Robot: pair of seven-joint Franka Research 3 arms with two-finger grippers.
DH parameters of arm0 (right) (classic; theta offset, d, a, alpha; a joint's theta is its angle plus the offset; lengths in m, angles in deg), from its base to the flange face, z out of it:
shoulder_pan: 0 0.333 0 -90
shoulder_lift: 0 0 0 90
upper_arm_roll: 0 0.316 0.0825 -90
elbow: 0 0 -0.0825 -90
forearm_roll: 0 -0.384 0 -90
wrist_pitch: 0 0 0.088 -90
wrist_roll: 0 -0.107 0 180
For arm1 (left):
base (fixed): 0 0 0 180
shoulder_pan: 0 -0.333 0 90
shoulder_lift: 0 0 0 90
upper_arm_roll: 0 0.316 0.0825 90
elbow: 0 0 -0.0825 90
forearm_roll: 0 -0.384 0 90
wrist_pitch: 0 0 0.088 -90
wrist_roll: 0 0.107 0 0
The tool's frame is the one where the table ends.
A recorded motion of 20 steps. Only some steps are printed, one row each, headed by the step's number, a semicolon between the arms.
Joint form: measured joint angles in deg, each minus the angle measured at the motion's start. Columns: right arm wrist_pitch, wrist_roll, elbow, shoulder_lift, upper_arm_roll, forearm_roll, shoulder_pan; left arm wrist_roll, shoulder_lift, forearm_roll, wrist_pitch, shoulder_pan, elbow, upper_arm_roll.
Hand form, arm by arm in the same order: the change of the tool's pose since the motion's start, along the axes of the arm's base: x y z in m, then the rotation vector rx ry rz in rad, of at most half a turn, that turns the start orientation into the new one. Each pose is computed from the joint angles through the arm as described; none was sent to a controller.
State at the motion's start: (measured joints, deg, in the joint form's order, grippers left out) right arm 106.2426 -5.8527 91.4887 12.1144 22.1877 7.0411 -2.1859; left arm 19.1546 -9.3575 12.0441 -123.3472 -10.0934 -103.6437 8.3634
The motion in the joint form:
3: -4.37 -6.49 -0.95 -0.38 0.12 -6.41 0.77; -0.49 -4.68 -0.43 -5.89 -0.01 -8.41 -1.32
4: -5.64 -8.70 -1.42 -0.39 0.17 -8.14 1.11; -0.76 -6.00 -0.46 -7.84 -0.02 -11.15 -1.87
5: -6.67 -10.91 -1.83 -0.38 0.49 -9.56 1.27; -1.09 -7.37 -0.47 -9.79 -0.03 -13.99 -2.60
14: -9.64 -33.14 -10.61 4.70 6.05 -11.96 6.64; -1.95 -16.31 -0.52 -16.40 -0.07 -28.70 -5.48
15: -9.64 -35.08 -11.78 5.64 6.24 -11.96 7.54; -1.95 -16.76 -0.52 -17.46 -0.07 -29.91 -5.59
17: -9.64 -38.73 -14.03 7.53 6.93 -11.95 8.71; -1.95 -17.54 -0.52 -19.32 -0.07 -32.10 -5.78
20: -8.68 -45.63 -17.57 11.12 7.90 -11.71 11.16; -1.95 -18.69 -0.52 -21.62 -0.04 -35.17 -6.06
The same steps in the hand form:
3: -0.0132 0.0150 0.0051 0.0840 0.0910 -0.1214; -0.0184 -0.0150 -0.0196 0.0095 -0.0319 0.0037
4: -0.0169 0.0208 0.0075 0.1058 0.1175 -0.1579; -0.0235 -0.0211 -0.0282 0.0106 -0.0396 0.0048
5: -0.0205 0.0269 0.0097 0.1240 0.1402 -0.1913; -0.0286 -0.0290 -0.0373 0.0118 -0.0462 0.0037
14: -0.0445 0.1298 0.0336 0.2033 0.2109 -0.3991; -0.0722 -0.0652 -0.0806 0.0192 -0.0550 -0.0118
15: -0.0451 0.1399 0.0340 0.2107 0.2166 -0.4159; -0.0748 -0.0663 -0.0856 0.0218 -0.0593 -0.0101
17: -0.0450 0.1563 0.0344 0.2264 0.2302 -0.4519; -0.0795 -0.0684 -0.0952 0.0264 -0.0656 -0.0071
20: -0.0447 0.1872 0.0291 0.2539 0.2543 -0.5246; -0.0869 -0.0719 -0.1089 0.0318 -0.0702 -0.0048

